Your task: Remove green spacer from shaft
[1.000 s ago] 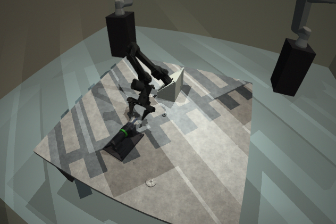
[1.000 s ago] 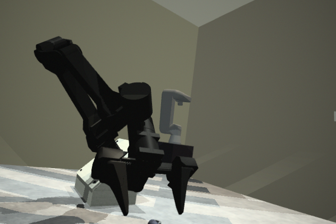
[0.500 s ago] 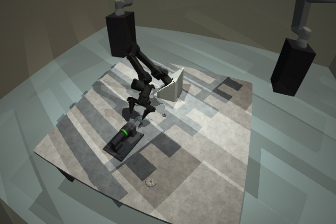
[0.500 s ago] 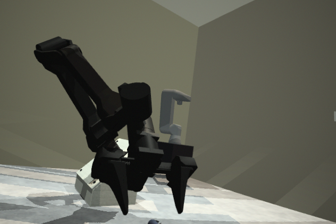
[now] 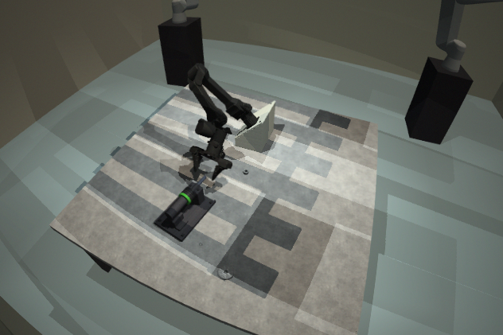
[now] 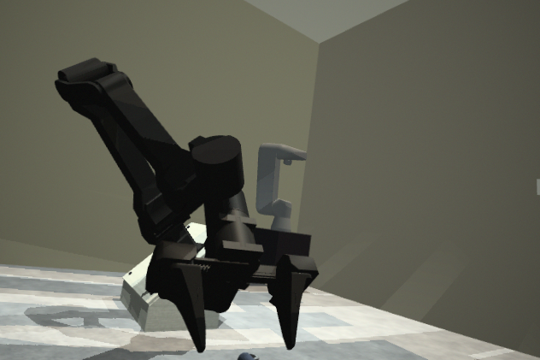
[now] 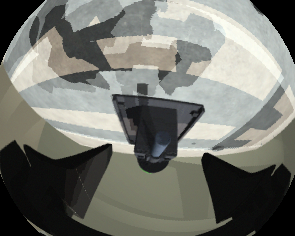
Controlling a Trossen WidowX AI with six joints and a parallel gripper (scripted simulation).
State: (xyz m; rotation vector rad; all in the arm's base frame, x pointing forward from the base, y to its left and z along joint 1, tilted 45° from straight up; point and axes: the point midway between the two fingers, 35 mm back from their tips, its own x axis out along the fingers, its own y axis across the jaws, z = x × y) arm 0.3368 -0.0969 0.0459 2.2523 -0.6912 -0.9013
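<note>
Now: gripper tip 100 mm short of the blue-grey shaft, 20 mm to the left of it and 10 mm above it. The rest, counted from my gripper tip: green spacer (120 mm ahead, 30 mm to the right, 10 mm below).
</note>
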